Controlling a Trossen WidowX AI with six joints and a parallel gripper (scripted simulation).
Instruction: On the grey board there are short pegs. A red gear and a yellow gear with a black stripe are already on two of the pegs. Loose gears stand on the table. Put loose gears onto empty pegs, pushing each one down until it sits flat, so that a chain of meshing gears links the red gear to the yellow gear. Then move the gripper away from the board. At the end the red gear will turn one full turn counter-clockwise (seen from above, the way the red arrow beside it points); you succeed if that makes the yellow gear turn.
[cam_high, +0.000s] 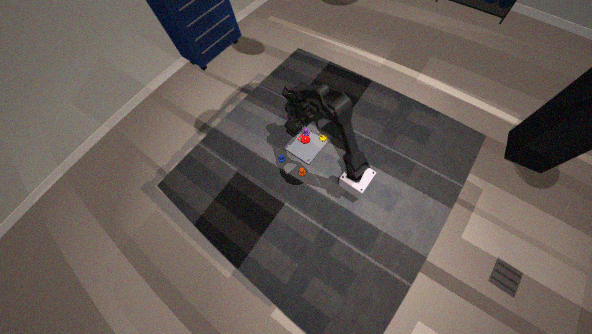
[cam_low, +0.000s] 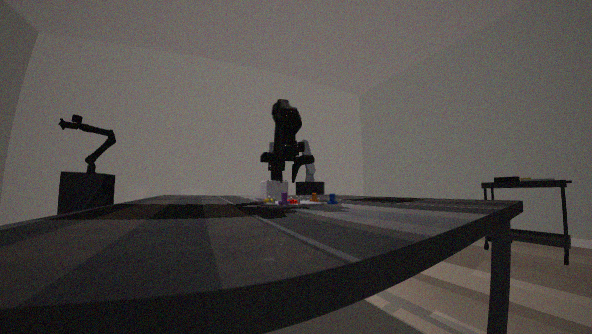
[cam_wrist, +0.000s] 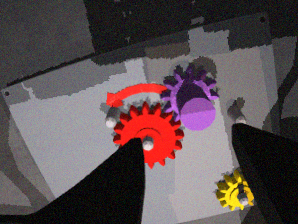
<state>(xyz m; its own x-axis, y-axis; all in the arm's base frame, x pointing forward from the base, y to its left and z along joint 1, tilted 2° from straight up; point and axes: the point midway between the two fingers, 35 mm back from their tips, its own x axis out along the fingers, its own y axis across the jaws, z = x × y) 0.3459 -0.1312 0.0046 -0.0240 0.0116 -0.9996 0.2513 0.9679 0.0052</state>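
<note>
Right now my gripper tip is 60 mm above the purple gear, 10 mm to the left of it and 10 mm past it. From my gripper tip the other things lie so: red gear 70 mm below, 30 mm to the left, 20 mm behind; then blue gear 190 mm to the left, 70 mm below, 30 mm ahead; then red arrow 70 mm below, 30 mm to the left, 10 mm ahead.
</note>
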